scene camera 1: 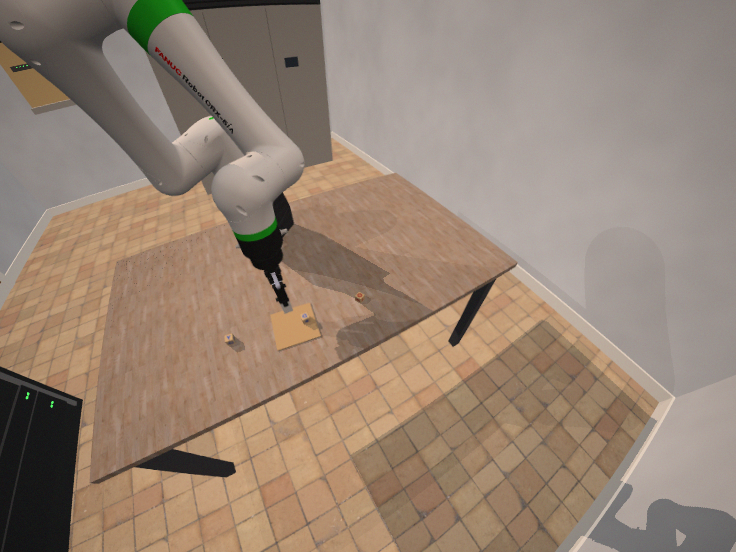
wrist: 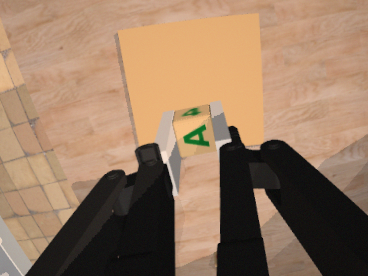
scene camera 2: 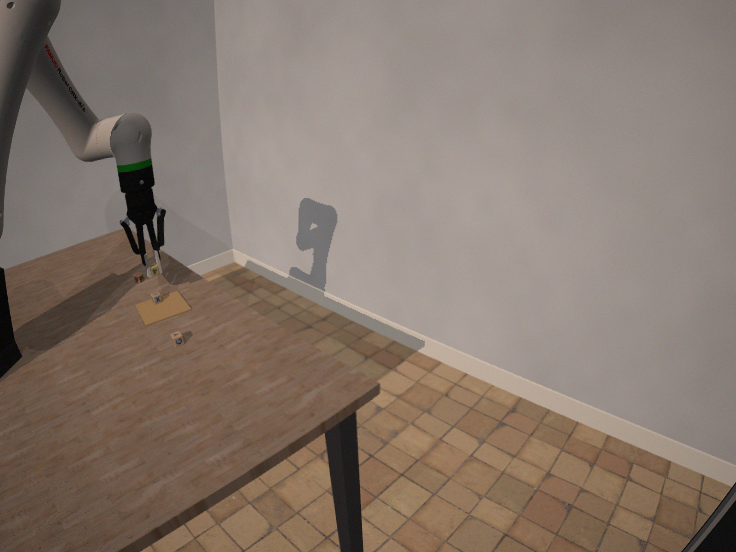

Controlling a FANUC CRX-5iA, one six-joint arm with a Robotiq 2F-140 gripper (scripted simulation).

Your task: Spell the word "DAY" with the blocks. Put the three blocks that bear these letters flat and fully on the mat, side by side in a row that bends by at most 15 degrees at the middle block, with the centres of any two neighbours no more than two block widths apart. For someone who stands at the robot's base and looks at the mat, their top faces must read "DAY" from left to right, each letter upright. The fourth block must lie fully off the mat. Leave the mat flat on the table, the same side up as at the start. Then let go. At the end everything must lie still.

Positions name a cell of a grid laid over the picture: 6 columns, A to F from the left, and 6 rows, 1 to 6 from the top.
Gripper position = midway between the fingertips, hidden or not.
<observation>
My gripper shows in scene camera 1 (C4), in the wrist view (D3) and in scene camera 2 (B3). A tan mat shows in scene camera 1 (C4), in the wrist view (C2) and in scene camera 2 (B4).
</observation>
